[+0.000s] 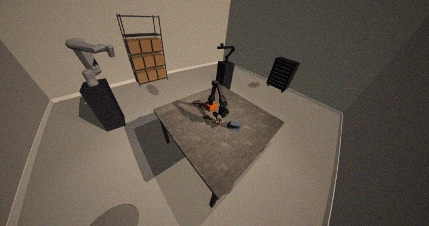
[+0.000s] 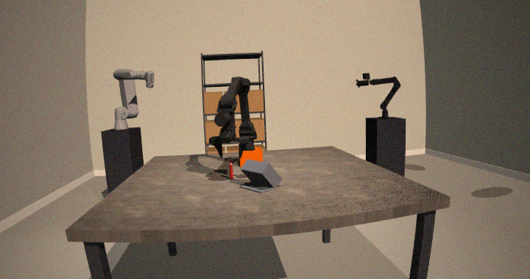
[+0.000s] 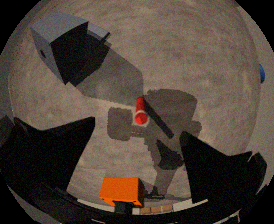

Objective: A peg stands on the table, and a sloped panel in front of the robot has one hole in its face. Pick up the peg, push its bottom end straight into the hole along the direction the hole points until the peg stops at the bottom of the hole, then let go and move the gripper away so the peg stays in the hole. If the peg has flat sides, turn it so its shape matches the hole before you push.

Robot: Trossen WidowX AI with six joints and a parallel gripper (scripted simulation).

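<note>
Right now the red round peg is 40 mm below my gripper tip. Round my gripper tip: grey sloped panel 140 mm ahead, 140 mm to the left, 40 mm below.
</note>
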